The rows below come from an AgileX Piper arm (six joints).
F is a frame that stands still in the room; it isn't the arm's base.
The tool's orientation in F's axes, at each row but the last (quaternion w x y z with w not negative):
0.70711 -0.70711 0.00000 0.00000
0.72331 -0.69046 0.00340 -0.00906
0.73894 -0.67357 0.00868 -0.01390
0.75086 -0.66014 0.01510 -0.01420
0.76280 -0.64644 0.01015 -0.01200
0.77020 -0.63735 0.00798 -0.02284
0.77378 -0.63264 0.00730 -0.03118
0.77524 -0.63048 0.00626 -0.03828
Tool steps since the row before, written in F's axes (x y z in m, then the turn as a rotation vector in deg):
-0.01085 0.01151 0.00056 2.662 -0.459 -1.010
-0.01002 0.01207 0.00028 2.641 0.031 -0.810
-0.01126 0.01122 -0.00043 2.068 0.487 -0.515
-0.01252 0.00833 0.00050 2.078 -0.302 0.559
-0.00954 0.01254 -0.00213 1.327 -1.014 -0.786
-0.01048 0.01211 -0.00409 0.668 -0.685 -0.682
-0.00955 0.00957 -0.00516 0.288 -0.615 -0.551
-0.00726 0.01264 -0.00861 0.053 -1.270 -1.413
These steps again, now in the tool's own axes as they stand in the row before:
-0.01085 -0.00056 0.01151 2.662 1.010 -0.459
-0.01023 0.00020 0.01189 2.634 0.833 0.039
-0.01162 0.00136 0.01077 2.048 0.576 0.502
-0.01285 0.00055 0.00780 2.086 -0.590 -0.142
-0.00993 0.00411 0.01172 1.358 0.616 -1.088
-0.01109 0.00601 0.01068 0.687 0.559 -0.772
-0.01023 0.00657 0.00785 0.307 0.429 -0.697
-0.00842 0.01060 0.01016 0.084 1.128 -1.527

